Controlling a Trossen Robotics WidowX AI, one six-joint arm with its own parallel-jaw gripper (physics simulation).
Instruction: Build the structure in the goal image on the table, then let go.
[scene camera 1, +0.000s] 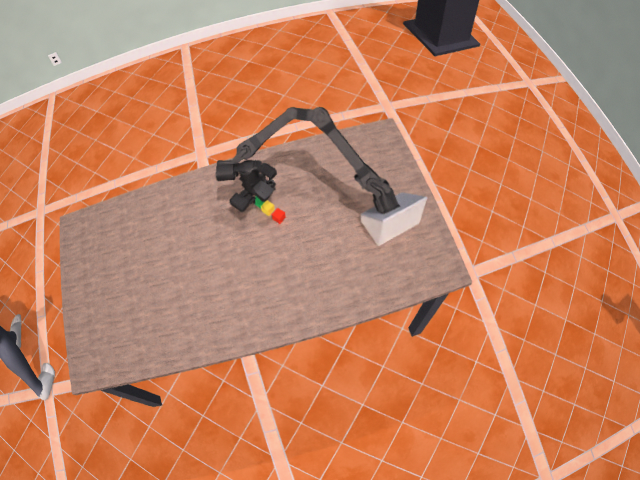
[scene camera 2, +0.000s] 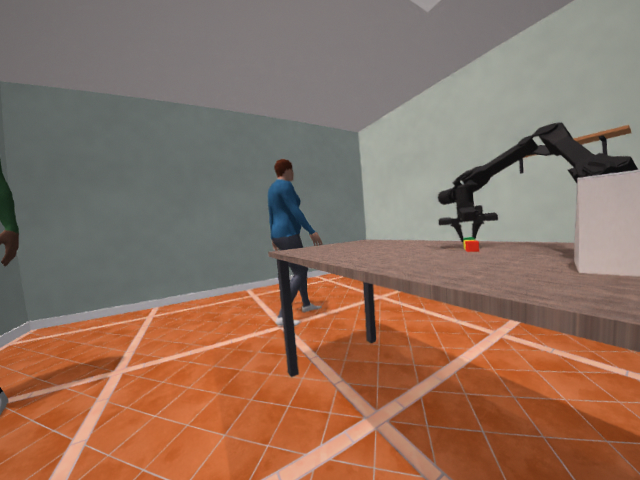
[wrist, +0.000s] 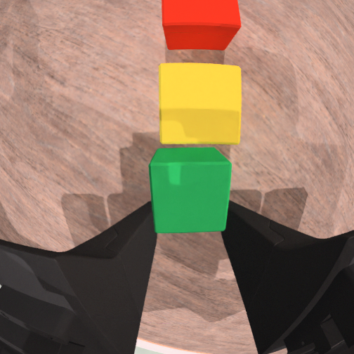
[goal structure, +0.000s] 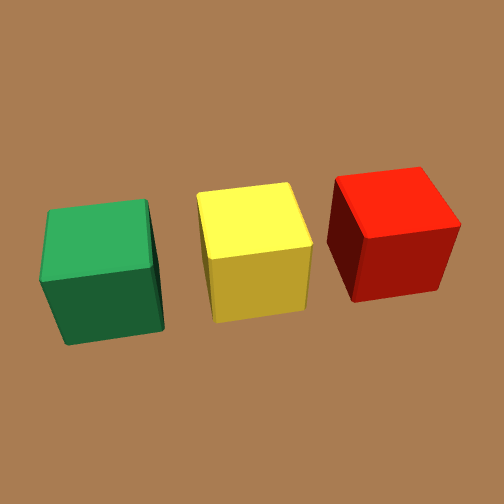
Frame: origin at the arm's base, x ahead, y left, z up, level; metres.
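Where they show: gripper, fingertip midpoint: (scene camera 1: 257, 199); arm's base at its link origin: (scene camera 1: 389, 208) (scene camera 2: 625, 205).
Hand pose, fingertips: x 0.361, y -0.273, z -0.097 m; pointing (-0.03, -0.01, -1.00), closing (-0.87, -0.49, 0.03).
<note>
Each offset is from my fingertips to the top centre of the thing. Level surfaces: height alone.
My gripper (scene camera 1: 253, 198) (scene camera 2: 468, 238) (wrist: 187, 207) points down and is shut on the green cube @[dx -0.006, dy +0.011, dz +0.018 m] (scene camera 1: 258, 202) (scene camera 2: 469, 239) (wrist: 190, 195), with one finger on each side of it. The green cube is at or slightly above table height; its exact clearance cannot be told. The yellow cube @[dx -0.021, dy +0.048, dz +0.013 m] (scene camera 1: 267, 208) (scene camera 2: 464, 244) (wrist: 200, 102) sits on the table between the green and red cubes. The red cube @[dx -0.044, dy +0.093, dz +0.013 m] (scene camera 1: 278, 215) (scene camera 2: 472, 246) (wrist: 201, 17) lies at the far end of the row. In the wrist view narrow gaps show between neighbouring cubes.
The wooden table @[dz -0.020 m] (scene camera 1: 217, 289) (scene camera 2: 413, 263) carries the arm's pale base block (scene camera 1: 397, 223) (scene camera 2: 607, 222) toward its right end. The arm arches above the table's back edge. A person in blue (scene camera 2: 283, 209) stands beyond the table.
</note>
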